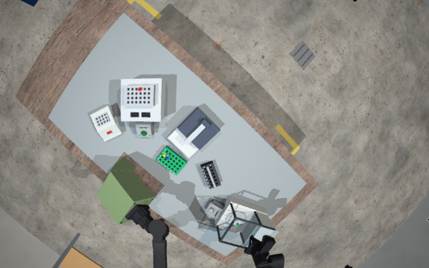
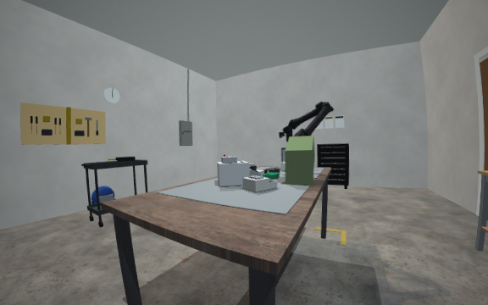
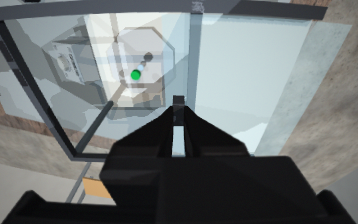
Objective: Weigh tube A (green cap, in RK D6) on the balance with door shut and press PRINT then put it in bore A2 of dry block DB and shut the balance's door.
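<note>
The sliding door is 3 cm to the right of my hand, 1 cm below it and 1 cm ahead of it. From my hand the other things lie so: green-capped tube (12 cm below, 6 cm to the left, 2 cm behind); then white print key (20 cm to the left, 15 cm below, 7 cm behind); then balance pan (15 cm below, 6 cm to the left, 2 cm behind).
</note>
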